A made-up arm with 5 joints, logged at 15 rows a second.
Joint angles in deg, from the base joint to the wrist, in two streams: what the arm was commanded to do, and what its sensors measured. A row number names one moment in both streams.
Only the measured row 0 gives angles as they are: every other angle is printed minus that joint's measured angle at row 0.
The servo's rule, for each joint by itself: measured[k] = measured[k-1] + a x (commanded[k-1-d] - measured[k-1]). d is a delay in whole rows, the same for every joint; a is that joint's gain. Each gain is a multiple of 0.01, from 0.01 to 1. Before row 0 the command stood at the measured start. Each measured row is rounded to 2 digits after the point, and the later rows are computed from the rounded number. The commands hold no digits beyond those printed.
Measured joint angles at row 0:
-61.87, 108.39, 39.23, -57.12, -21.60
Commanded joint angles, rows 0 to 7:
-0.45, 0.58, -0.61, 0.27, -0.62
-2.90, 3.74, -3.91, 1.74, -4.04
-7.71, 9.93, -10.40, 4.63, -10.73
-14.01, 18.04, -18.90, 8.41, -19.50
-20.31, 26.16, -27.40, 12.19, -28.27
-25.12, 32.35, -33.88, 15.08, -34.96
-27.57, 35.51, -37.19, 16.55, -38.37
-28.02, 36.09, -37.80, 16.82, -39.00
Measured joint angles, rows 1 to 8:
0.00, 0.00, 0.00, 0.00, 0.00
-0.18, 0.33, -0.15, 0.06, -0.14
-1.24, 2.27, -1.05, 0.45, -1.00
-3.76, 6.64, -3.29, 1.41, -3.14
-7.76, 13.14, -7.04, 3.02, -6.74
-12.65, 20.56, -11.93, 5.13, -11.48
-17.51, 27.28, -17.20, 7.42, -16.65
-21.43, 31.97, -22.00, 9.52, -21.43
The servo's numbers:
d 1
a 0.39 0.57 0.24 0.23 0.22

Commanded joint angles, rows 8 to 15:
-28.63, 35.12, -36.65, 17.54, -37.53
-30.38, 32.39, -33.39, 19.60, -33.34
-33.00, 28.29, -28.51, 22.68, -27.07
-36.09, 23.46, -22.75, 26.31, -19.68
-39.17, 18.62, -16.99, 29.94, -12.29
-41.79, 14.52, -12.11, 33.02, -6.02
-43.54, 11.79, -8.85, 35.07, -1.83
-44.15, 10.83, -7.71, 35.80, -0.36
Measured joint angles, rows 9 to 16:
-24.00, 34.32, -25.79, 11.20, -25.30
-25.81, 34.78, -28.40, 12.66, -27.99
-27.59, 33.42, -29.60, 14.26, -29.17
-29.70, 30.50, -29.34, 16.20, -28.71
-32.19, 26.49, -27.76, 18.53, -26.72
-34.91, 22.00, -25.18, 21.15, -23.55
-37.59, 17.74, -22.04, 23.88, -19.69
-39.91, 14.35, -18.87, 26.45, -15.76

